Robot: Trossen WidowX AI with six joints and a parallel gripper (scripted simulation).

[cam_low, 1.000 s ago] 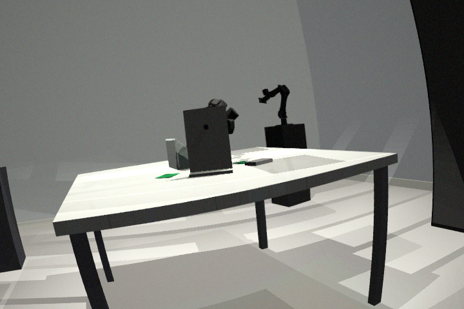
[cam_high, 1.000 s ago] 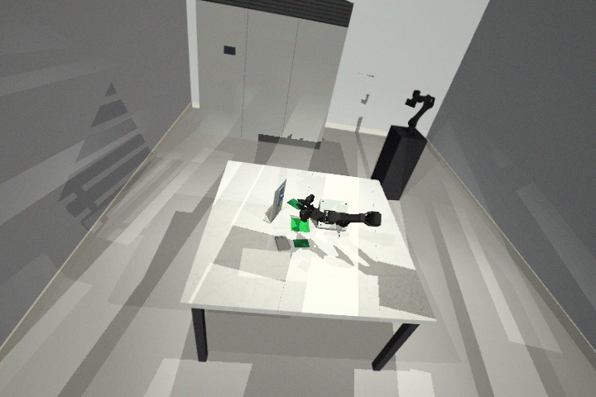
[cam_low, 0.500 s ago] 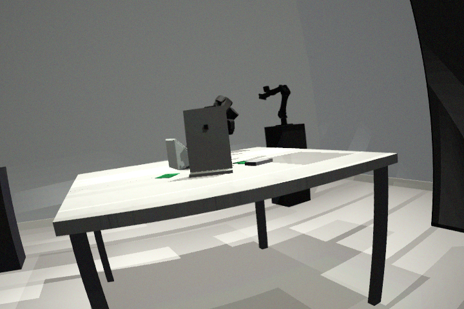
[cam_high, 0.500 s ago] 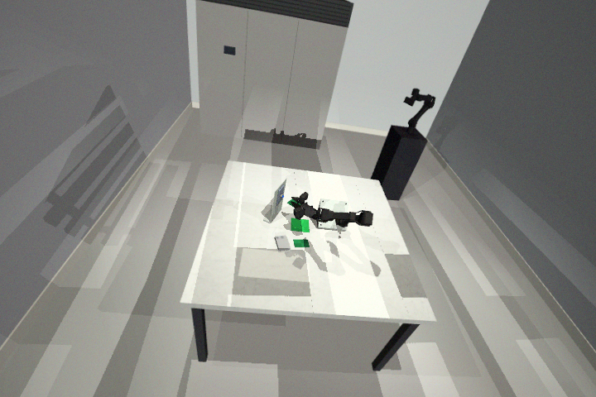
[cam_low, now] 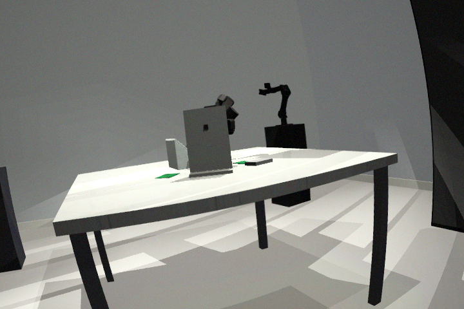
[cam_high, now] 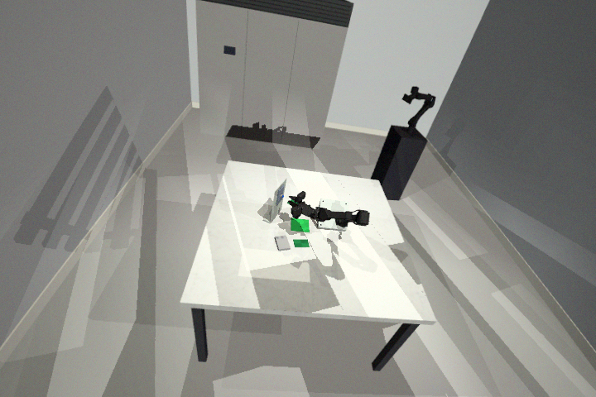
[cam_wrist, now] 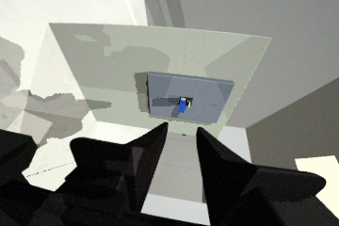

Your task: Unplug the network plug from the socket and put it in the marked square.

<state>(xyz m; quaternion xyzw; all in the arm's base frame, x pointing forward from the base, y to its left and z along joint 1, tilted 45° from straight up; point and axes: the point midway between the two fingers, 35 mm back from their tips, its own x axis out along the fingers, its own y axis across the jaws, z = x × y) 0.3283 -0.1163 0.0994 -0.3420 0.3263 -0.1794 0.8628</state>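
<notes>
The blue network plug lies 50 mm ahead of my gripper tip and 20 mm to the right of it. Round my gripper tip: flat grey device: 30 mm ahead, 210 mm to the left, 170 mm below; then upright socket panel: 60 mm ahead, 30 mm to the right, 60 mm below; then bright green square: 100 mm behind, 40 mm to the left, 180 mm below.
</notes>
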